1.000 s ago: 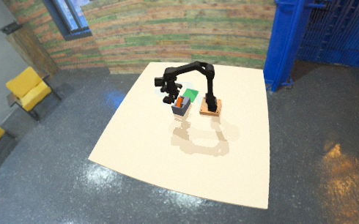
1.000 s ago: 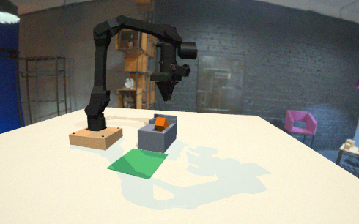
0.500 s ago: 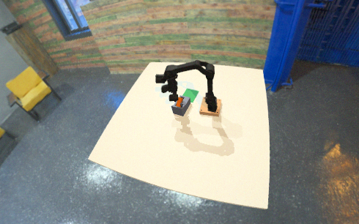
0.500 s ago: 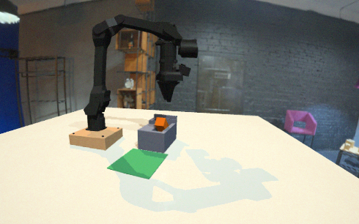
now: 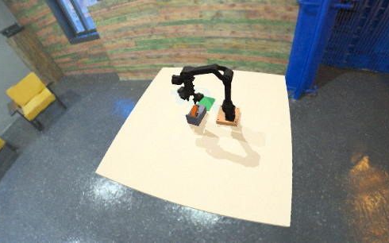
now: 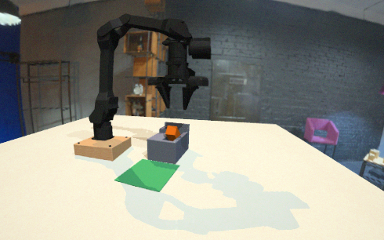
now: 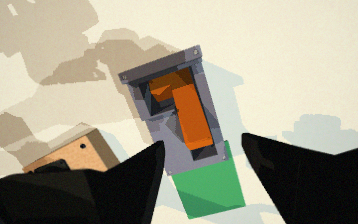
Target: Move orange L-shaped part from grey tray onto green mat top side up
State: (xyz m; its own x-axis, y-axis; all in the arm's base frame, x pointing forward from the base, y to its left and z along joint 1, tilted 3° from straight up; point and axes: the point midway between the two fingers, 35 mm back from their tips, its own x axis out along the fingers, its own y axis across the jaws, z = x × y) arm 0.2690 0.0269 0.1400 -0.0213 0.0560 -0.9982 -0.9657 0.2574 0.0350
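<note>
My gripper tip is now 110 mm above the orange L-shaped part, 20 mm to the right of it and 20 mm past it. The rest, counted from my gripper tip: green mat (160 mm to the right, 160 mm below, 30 mm behind).
</note>
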